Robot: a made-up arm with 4 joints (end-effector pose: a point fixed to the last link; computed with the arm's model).
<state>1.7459 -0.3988 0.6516 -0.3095</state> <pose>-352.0 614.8 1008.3 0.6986 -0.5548 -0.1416 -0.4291</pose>
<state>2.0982 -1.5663 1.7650 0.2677</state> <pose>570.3 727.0 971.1 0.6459 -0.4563 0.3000 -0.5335</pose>
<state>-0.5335 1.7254 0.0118 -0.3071</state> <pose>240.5 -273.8 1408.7 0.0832 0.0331 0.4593 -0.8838</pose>
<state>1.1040 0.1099 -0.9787 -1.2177</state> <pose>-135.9 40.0 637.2 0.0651 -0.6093 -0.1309 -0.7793</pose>
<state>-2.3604 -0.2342 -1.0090 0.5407</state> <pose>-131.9 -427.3 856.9 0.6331 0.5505 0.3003 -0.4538</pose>
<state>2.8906 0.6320 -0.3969 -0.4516</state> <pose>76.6 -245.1 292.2 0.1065 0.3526 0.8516 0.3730</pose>
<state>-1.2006 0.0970 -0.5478 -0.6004</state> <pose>-12.0 -398.9 1139.5 0.7336 -0.0489 0.5772 -0.3553</pose>
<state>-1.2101 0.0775 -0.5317 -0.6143</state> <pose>-15.0 -412.7 1134.7 0.7365 -0.0402 0.5816 -0.3431</pose>
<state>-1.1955 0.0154 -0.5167 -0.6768</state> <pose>-30.8 -421.5 1128.0 0.7482 -0.0477 0.5807 -0.3174</pose>
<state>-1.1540 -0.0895 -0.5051 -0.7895</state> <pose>-57.9 -424.3 1118.4 0.7672 -0.0780 0.5723 -0.2790</pose>
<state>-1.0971 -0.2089 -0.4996 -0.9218</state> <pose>-87.0 -422.5 1106.8 0.7850 -0.1265 0.5570 -0.2399</pose>
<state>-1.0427 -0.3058 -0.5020 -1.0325</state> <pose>-109.3 -417.2 1096.5 0.7946 -0.1771 0.5401 -0.2133</pose>
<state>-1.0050 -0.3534 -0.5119 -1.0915</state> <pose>-121.4 -407.9 1092.0 0.7961 -0.2116 0.5282 -0.2059</pose>
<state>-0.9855 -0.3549 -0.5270 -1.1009</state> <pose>-125.3 -394.9 1093.5 0.7934 -0.2266 0.5229 -0.2139</pose>
